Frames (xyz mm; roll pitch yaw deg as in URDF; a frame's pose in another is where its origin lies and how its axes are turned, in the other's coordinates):
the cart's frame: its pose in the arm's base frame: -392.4 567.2 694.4 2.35 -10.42 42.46
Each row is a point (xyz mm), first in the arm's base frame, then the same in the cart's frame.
Working: the arm's base frame: its pose in the cart's frame: -217.5 -710.1 -637.5 -8.81 6.06 -43.14

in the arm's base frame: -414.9 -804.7 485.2
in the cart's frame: -965.0 -997.5 5.7
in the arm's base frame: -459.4 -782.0 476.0
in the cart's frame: -983.9 -951.0 -2.1
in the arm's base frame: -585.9 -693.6 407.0
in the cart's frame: -1029.5 -803.1 -70.0
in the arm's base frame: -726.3 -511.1 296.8
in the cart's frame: -1030.1 -578.4 -191.3
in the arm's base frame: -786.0 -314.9 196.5
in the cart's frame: -961.3 -398.2 -313.4
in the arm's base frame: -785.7 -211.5 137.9
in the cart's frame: -903.0 -325.1 -386.8
